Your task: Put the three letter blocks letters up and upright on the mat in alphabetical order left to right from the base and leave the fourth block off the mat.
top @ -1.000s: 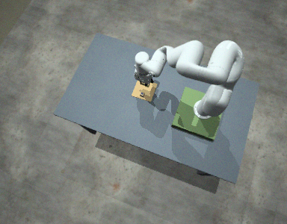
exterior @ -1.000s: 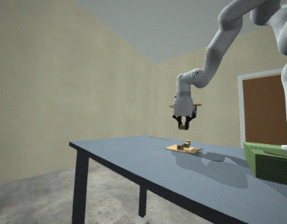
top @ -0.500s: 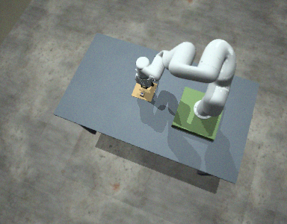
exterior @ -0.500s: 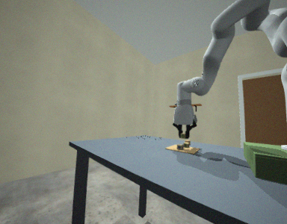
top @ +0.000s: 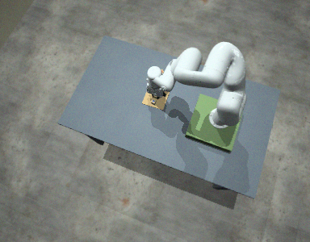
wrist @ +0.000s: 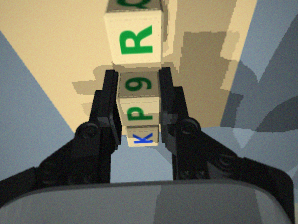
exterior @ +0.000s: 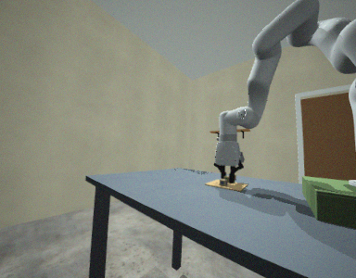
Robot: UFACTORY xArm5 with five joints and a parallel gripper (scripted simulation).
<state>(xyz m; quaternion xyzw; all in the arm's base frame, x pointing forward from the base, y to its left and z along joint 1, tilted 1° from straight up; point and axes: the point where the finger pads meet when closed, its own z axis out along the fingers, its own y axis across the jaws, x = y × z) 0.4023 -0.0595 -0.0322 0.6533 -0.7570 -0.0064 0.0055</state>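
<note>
Right now the block is 1 cm below my hand. Round my hand: mat: 3 cm below.
</note>
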